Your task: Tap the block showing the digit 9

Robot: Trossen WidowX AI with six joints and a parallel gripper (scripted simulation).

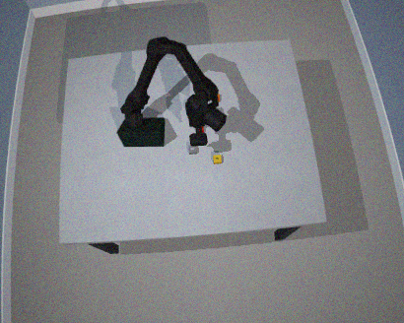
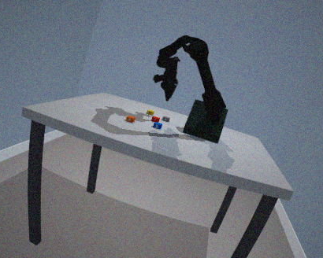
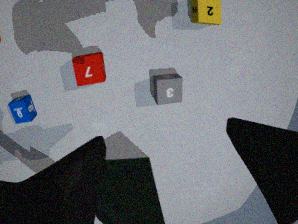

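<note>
Now: gripper tip 17 cm to the right of the blue block, 10 cm above it and 3 cm past it. The rest, counted from my gripper tip: red block: 10 cm below, 7 cm to the left, 2 cm ahead; then yellow block: 10 cm below, 10 cm ahead, 7 cm to the right; then grey block: 10 cm below, 3 cm to the right, 1 cm behind.
</note>
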